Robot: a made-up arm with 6 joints.
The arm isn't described. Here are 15 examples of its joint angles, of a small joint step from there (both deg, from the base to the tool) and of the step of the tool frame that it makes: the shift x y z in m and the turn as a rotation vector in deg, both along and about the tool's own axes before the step.
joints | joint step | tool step
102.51 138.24 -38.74 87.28 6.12 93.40 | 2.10 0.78 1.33 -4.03 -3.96 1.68 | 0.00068 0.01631 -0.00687 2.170 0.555 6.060
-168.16 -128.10 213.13 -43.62 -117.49 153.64 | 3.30 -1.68 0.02 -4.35 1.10 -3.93 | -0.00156 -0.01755 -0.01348 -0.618 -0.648 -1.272
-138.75 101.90 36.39 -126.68 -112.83 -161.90 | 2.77 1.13 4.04 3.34 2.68 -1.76 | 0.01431 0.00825 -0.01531 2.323 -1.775 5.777
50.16 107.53 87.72 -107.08 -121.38 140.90 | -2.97 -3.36 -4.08 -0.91 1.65 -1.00 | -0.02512 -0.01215 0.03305 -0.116 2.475 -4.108
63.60 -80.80 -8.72 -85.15 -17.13 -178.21 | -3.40 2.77 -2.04 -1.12 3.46 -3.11 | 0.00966 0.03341 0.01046 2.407 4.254 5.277
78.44 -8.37 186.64 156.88 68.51 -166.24 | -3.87 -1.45 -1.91 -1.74 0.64 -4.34 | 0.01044 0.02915 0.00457 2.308 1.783 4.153
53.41 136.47 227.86 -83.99 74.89 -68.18 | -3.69 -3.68 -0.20 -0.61 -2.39 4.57 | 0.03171 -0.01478 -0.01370 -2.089 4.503 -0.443
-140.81 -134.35 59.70 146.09 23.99 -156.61 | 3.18 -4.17 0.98 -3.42 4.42 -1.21 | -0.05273 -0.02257 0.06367 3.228 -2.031 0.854
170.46 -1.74 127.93 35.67 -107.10 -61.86 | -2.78 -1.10 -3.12 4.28 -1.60 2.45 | -0.01882 0.01364 -0.01360 -2.949 -5.006 -5.260
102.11 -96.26 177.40 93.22 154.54 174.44 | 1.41 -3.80 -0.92 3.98 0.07 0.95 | -0.01670 0.02459 0.00902 2.676 -0.502 -4.887
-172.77 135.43 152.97 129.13 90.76 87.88 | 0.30 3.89 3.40 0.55 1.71 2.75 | 0.01436 -0.02467 0.01092 -2.540 -0.484 -2.236
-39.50 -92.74 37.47 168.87 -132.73 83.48 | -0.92 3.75 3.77 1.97 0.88 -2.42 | -0.03223 0.00216 -0.00798 4.653 1.437 -1.169
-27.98 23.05 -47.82 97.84 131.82 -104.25 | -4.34 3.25 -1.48 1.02 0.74 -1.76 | -0.03804 -0.00761 -0.02333 3.252 -5.346 1.639
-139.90 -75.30 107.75 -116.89 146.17 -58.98 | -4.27 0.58 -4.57 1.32 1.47 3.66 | -0.00061 -0.00079 0.07816 -6.134 5.217 3.264
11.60 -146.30 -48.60 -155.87 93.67 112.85 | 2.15 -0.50 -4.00 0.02 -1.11 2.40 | 0.02682 -0.00280 -0.00482 -3.740 2.758 -1.151
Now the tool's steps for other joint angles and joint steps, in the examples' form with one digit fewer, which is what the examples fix.
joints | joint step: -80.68 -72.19 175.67 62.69 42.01 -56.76 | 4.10 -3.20 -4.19 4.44 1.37 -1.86
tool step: 0.0051 -0.0323 -0.0044 -4.03 5.11 2.66
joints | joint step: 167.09 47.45 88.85 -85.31 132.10 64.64 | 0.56 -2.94 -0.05 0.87 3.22 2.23
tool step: -0.0047 0.0222 0.0390 0.22 0.25 -3.48
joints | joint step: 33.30 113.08 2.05 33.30 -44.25 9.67 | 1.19 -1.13 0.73 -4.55 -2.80 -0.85
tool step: -0.0129 -0.0031 -0.0040 4.19 1.15 1.75
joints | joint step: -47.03 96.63 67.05 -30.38 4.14 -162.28 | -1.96 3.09 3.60 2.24 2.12 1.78
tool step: 0.0048 0.0315 0.0081 -3.17 2.86 2.15
